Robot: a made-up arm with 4 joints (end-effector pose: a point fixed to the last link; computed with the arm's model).
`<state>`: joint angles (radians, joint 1 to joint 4).
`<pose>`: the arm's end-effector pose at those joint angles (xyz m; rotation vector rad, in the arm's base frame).
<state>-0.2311 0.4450 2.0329 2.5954</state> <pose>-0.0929 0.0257 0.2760 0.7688 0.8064 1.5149</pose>
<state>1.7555 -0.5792 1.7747 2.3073</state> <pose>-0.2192 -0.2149 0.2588 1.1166 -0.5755 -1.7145</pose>
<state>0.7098 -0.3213 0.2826 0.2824</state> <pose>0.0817 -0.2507 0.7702 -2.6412 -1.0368 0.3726</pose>
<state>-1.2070 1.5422 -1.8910 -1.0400</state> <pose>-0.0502 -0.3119 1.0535 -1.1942 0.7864 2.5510</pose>
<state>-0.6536 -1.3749 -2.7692 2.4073</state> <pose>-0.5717 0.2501 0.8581 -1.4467 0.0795 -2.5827</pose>
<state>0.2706 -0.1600 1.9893 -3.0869</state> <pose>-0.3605 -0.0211 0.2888 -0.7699 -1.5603 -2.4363</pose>
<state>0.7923 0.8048 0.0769 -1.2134</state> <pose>-0.2441 -0.4530 0.7862 2.3767 1.4933 0.2008</pose>
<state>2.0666 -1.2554 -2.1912 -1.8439</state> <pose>-0.0040 -0.4419 1.0685 -1.0191 -0.1325 1.8433</pose>
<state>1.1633 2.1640 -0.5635 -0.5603</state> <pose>-0.3112 -0.2492 0.9826 2.4120 -0.5008 -0.5083</pose>
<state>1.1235 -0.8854 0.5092 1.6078</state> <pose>0.1144 0.0820 0.6401 -2.7205 -0.4815 1.4668</pose>
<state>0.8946 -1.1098 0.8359 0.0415</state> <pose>0.0016 -0.0528 0.5983 -1.4900 -2.0962 1.0412</pose>
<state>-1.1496 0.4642 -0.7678 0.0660</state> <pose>-0.2852 -0.1985 1.0402 1.7219 -1.8121 -0.6225</pose>
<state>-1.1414 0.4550 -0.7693 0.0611</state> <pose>-0.2840 -0.1997 1.0402 1.7384 -1.7893 -0.6191</pose>
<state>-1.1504 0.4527 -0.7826 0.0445</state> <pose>-0.2806 -0.1974 1.0414 1.7369 -1.7696 -0.6403</pose>
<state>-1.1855 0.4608 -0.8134 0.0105</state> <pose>-0.2736 -0.1903 1.0442 1.7093 -1.7554 -0.6994</pose>
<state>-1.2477 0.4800 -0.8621 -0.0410</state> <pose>-0.2623 -0.1795 1.0483 1.6561 -1.7481 -0.8005</pose>
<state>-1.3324 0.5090 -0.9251 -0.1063</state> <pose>-0.2465 -0.1681 1.0530 1.5844 -1.7477 -0.9402</pose>
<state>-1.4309 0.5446 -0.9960 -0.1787</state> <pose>-0.2274 -0.1597 1.0575 1.5045 -1.7538 -1.1071</pose>
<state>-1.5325 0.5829 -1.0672 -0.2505</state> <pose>-0.2077 -0.1564 1.0613 1.4265 -1.7653 -1.2836</pose>
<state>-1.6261 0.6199 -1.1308 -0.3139</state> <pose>-0.1905 -0.1579 1.0640 1.3580 -1.7814 -1.4487</pose>
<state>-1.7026 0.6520 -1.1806 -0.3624</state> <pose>-0.1780 -0.1623 1.0657 1.3028 -1.8009 -1.5836</pose>
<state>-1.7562 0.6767 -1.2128 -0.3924</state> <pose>-0.1707 -0.1668 1.0667 1.2620 -1.8222 -1.6753</pose>
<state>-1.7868 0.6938 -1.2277 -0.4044</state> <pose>-0.1679 -0.1697 1.0671 1.2335 -1.8441 -1.7229</pose>
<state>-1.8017 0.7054 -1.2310 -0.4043</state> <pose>-0.1678 -0.1709 1.0671 1.2130 -1.8656 -1.7399</pose>
